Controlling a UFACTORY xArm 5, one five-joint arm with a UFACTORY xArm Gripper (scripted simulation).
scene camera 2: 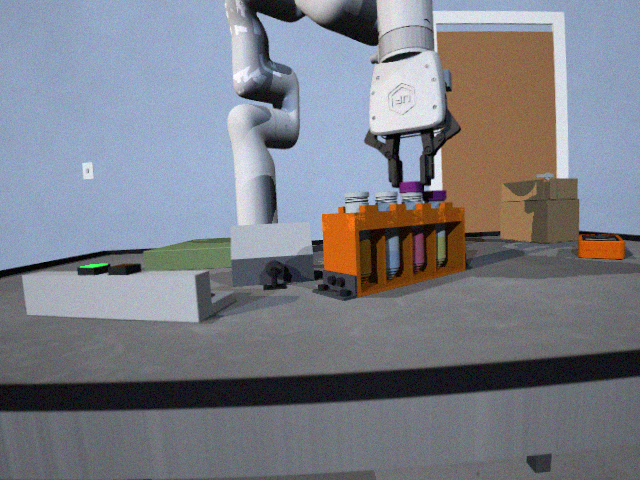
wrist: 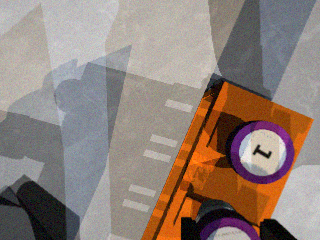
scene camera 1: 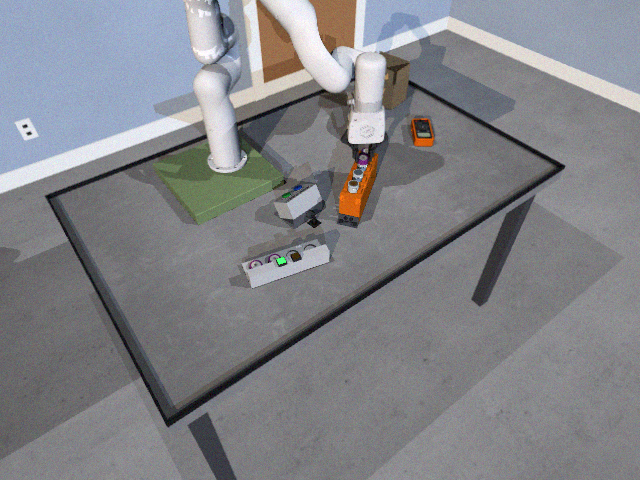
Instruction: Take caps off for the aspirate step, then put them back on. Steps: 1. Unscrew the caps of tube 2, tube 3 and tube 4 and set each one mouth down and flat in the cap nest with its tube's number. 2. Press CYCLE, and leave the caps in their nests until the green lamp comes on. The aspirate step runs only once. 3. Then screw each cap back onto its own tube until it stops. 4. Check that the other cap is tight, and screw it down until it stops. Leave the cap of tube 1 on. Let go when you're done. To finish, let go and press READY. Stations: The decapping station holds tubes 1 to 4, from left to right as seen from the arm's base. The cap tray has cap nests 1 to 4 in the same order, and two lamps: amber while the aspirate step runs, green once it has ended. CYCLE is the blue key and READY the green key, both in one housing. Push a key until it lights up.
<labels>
A cardboard box shows in scene camera 2 and in scene camera 1; in the wrist view it is out of frame. The same spot on the cardboard box: (scene camera 1: 393, 95) is (scene camera 2: 548, 217).
</labels>
